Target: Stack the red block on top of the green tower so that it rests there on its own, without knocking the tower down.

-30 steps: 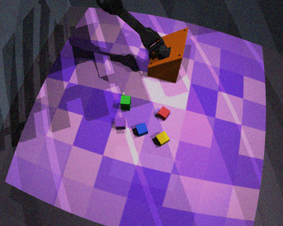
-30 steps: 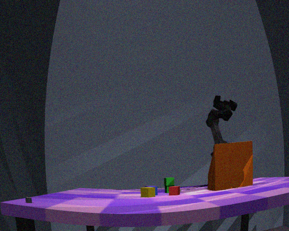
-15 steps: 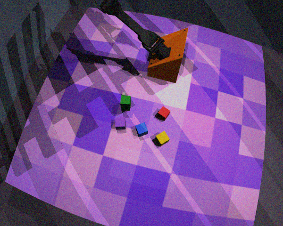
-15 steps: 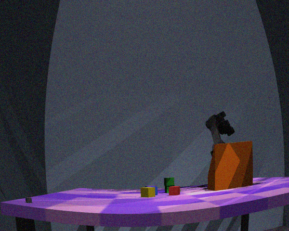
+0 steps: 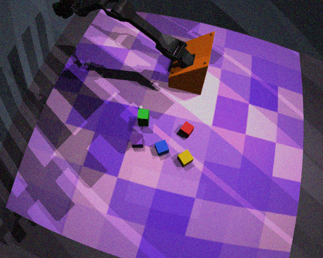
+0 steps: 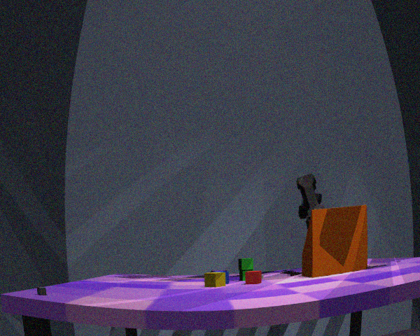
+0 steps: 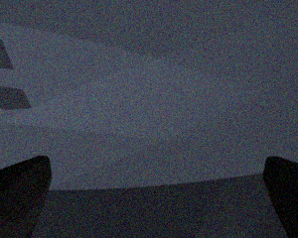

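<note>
Now: the red block 800 mm to the left of my gripper tip, 470 mm ahead of it and 260 mm below it. From my gripper tip the other things lie so: yellow block 820 mm to the left, 590 mm ahead, 260 mm below; blue block 720 mm to the left, 570 mm ahead, 260 mm below; purple block 610 mm to the left, 560 mm ahead, 260 mm below.
</note>
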